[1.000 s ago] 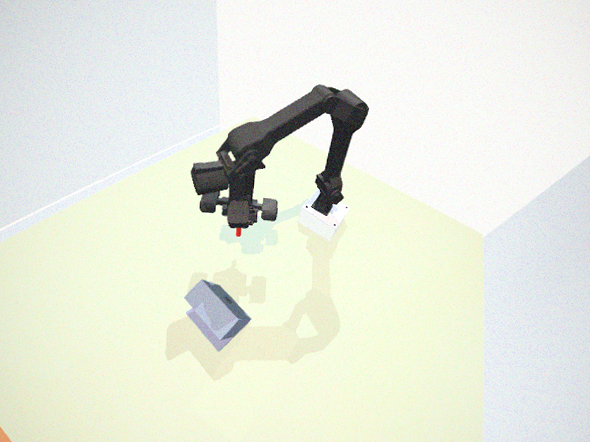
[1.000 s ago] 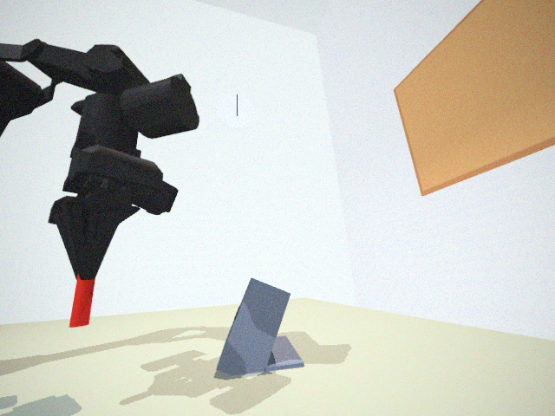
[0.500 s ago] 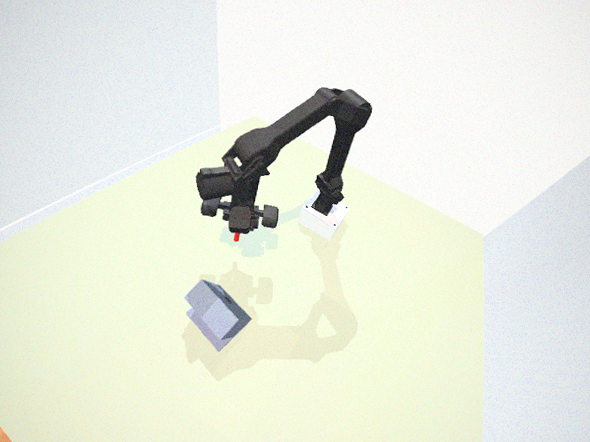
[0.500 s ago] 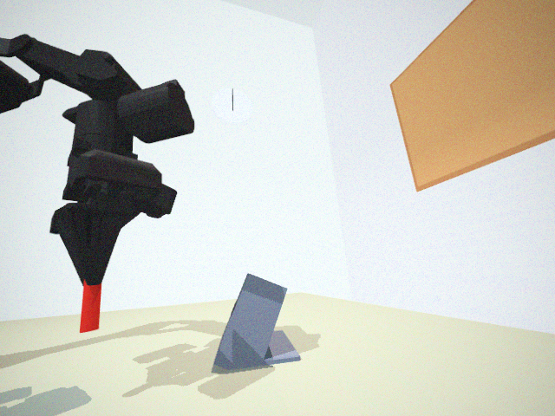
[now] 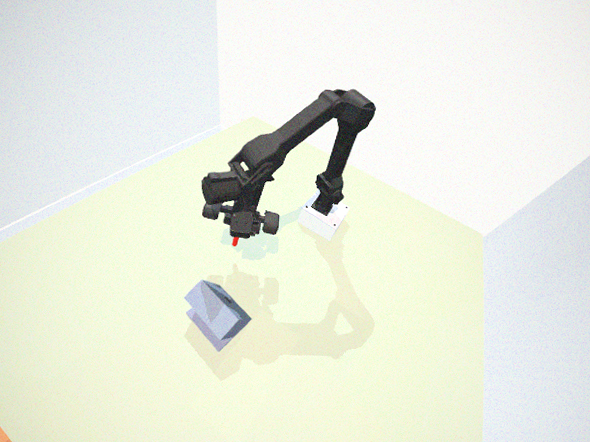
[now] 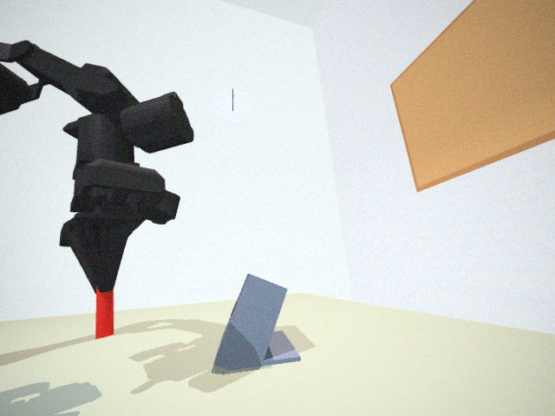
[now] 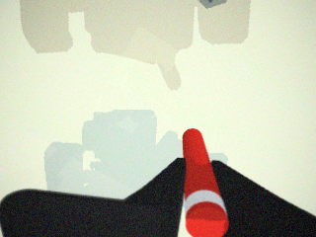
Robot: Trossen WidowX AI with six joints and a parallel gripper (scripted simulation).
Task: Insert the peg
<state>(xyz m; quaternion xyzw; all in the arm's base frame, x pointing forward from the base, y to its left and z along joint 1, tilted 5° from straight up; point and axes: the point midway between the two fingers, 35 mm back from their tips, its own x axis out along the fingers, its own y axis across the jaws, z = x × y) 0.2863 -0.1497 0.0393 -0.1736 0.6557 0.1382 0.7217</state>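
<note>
The grey sloped panel is 17 cm ahead of my gripper tip, 8 cm to the left of it and 5 cm below it. Round my gripper tip: red round peg (2 cm above); then flat base plate (20 cm ahead, 10 cm below, 7 cm to the left).
</note>
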